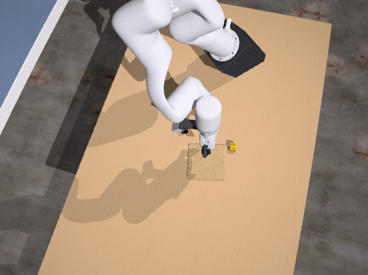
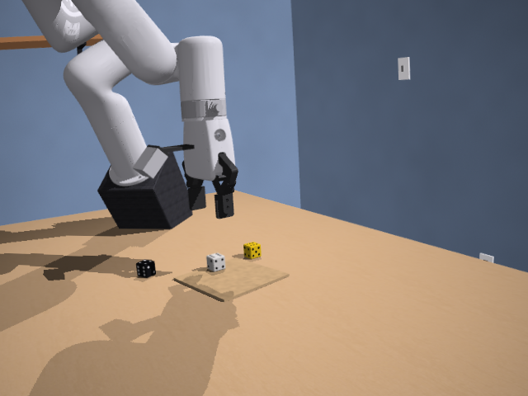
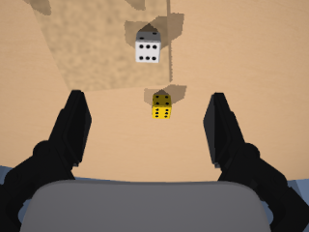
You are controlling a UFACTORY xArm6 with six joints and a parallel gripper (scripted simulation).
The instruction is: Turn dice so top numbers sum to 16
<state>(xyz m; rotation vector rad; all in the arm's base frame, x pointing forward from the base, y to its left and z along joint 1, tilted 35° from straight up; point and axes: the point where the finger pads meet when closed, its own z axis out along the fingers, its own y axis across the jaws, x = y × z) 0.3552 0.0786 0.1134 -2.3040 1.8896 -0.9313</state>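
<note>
The black die is 11 cm to the right of my hand, 10 cm below it and 6 cm behind it. The rest, counted from my hand: tan mat (11 cm below, 5 cm ahead, 1 cm to the left); yellow die (10 cm below, 9 cm to the left, 3 cm behind); white die (10 cm below).
</note>
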